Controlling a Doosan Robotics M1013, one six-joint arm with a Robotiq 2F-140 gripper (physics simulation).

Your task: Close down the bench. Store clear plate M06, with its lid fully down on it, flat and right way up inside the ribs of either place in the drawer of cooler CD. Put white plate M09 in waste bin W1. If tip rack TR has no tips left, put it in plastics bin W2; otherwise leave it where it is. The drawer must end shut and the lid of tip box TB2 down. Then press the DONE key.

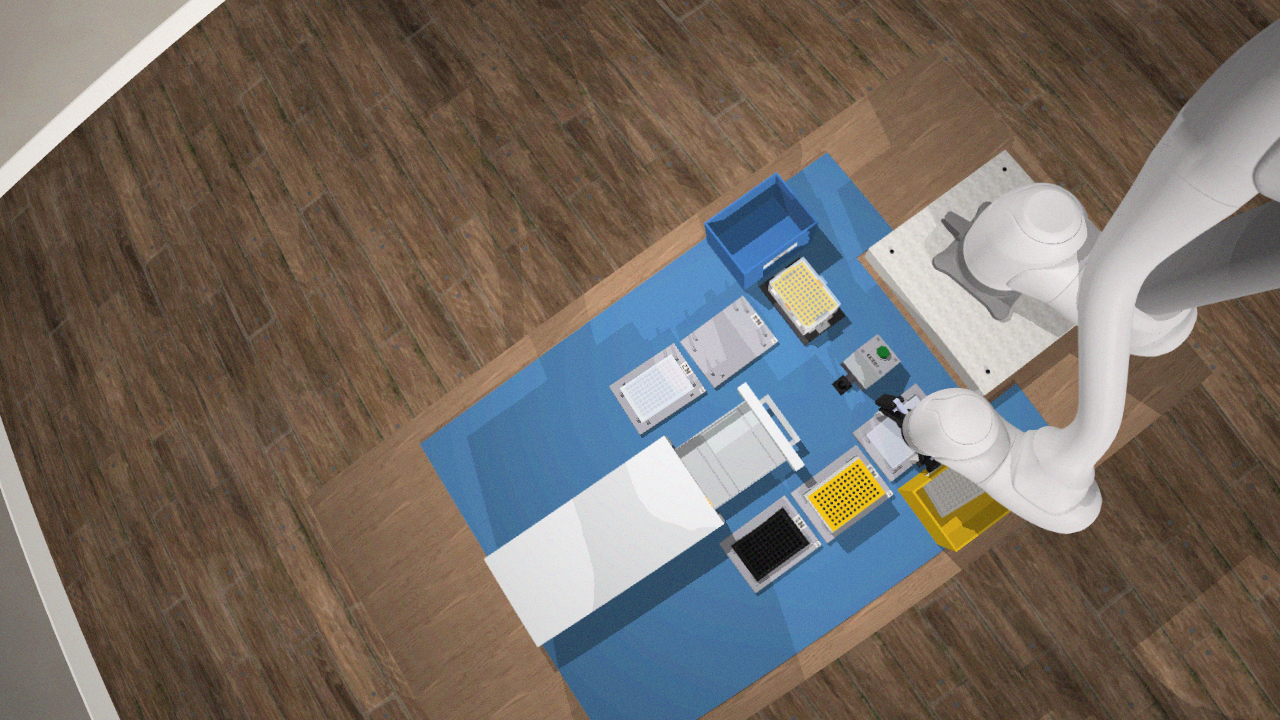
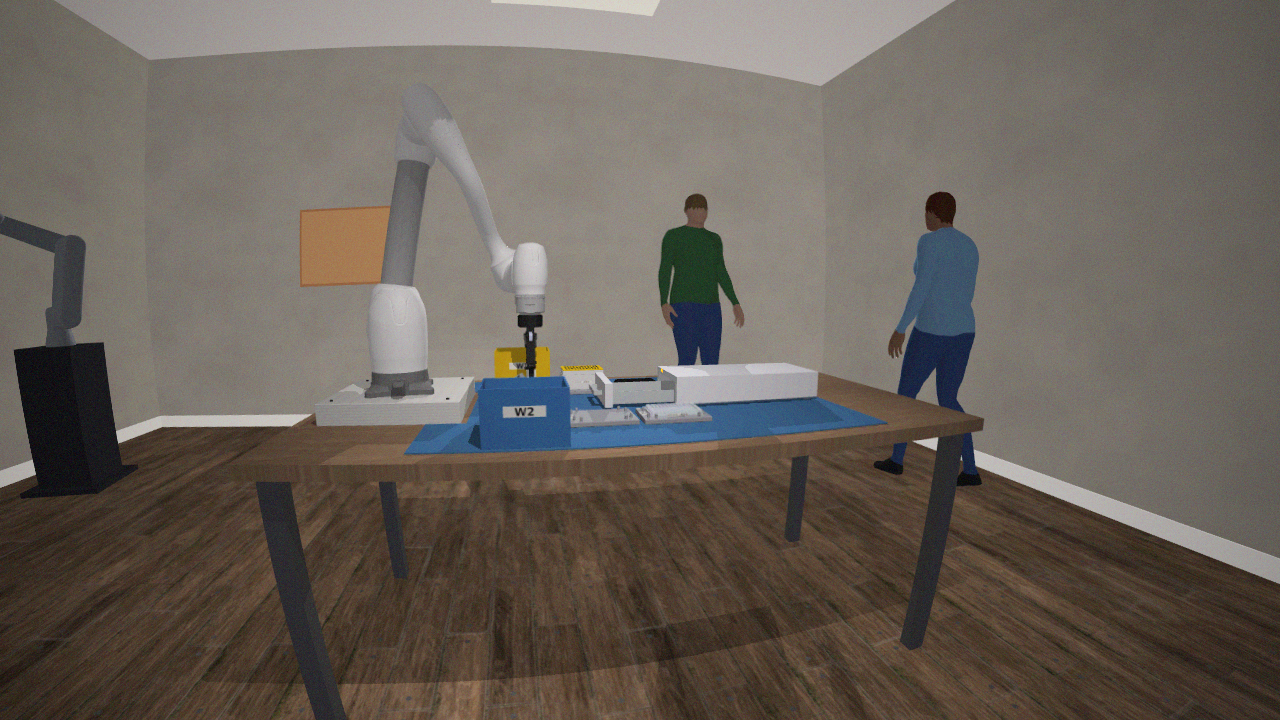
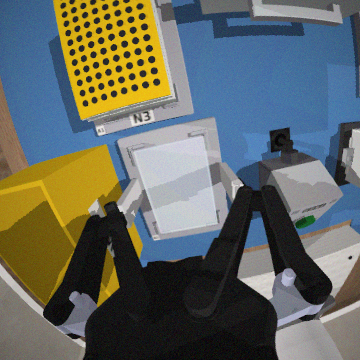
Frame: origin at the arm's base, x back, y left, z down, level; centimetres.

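Seen in the pictures: gripper, fingertip midpoint: (image 1: 897, 434) (image 3: 179, 180); arm's base, origin of the base link: (image 1: 992, 260) (image 2: 401, 390).
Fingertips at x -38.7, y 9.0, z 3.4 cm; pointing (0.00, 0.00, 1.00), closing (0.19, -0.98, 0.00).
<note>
Offsets run from my fingertips to a thing's top centre. "pt": to the spot under its first point.
My gripper (image 1: 906, 436) (image 2: 530, 369) (image 3: 179, 180) is open, its fingers on either side of a clear, flat lid-like piece @[dx +1.3, dy +0.6, dz -0.2 cm] (image 3: 176, 182) (image 1: 887, 442) on a grey nest. Nothing is gripped. A pale gridded plate @[dx -26.1, dy -41.7, dz -0.9 cm] (image 1: 657, 389) sits on nest N2; its code is unreadable. A yellow rack @[dx -16.1, dy -0.2, dz -5.5 cm] (image 3: 110, 55) (image 1: 845, 494) on N3 shows dark holes and no visible tips. A grey-white plate @[dx +1.2, dy +15.0, dz -0.1 cm] (image 1: 954, 491) lies in yellow bin W1 @[dx -0.4, dy +15.6, dz -10.3 cm] (image 1: 930, 528) (image 3: 80, 172). The drawer @[pt dx -24.5, dy -21.1, dz +0.4 cm] (image 1: 735, 452) of the cooler (image 1: 599, 537) is open. A box with yellowish tips @[dx +7.7, dy -32.2, dz -6.0 cm] (image 1: 803, 295) stands near W2; its lid state is unclear. The DONE key @[dx +9.1, dy -13.2, dz -5.7 cm] (image 1: 882, 352) (image 3: 305, 222) is green.
Blue bin W2 @[dx +11.5, dy -47.4, dz -10.3 cm] (image 1: 744, 257) (image 2: 501, 436) stands at the mat's edge. A black plate @[dx -33.0, dy -3.7, dz -0.9 cm] (image 1: 771, 544) rests on a nest beside N3. Nest N4 @[dx -8.8, dy -37.6, dz -0.5 cm] (image 1: 729, 342) holds no plate. The key's housing @[pt dx +3.7, dy -13.2, dz -4.2 cm] (image 3: 300, 182) is close to the right finger, W1's wall close to the left.
</note>
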